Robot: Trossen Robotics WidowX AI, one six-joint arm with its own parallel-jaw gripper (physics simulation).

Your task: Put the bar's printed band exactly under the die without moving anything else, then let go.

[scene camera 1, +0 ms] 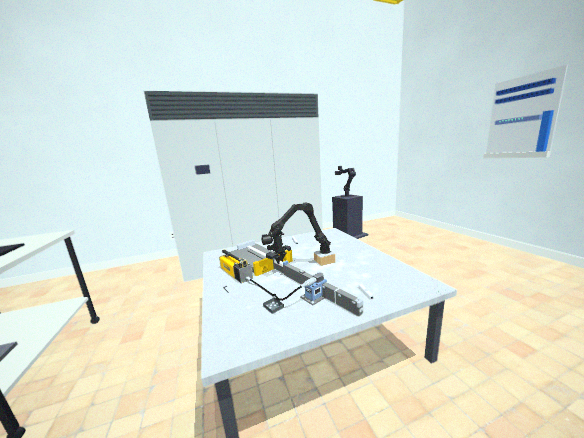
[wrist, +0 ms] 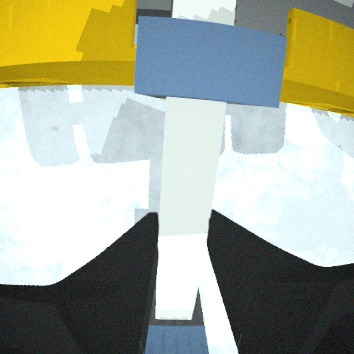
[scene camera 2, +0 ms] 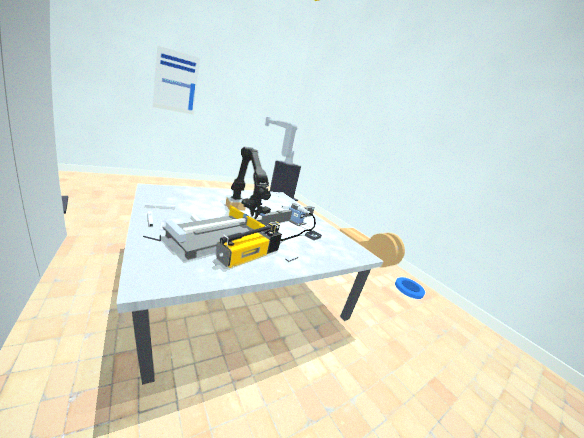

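Observation:
The long pale bar runs lengthwise between my fingertips in the wrist view and on beyond a blue block. It also shows as a white strip on the grey bed in scene camera 2. My gripper is shut on the bar, low over the table beside the yellow plates. A second blue piece shows at the bottom of the wrist view. The printed band does not show clearly, and I cannot make out the die or whether the band is under it.
Yellow plates flank the bar. A yellow motor unit stands beside the bed. A dark rail passes a blue device, cabled near a dark pad. A white rod lies beyond the rail.

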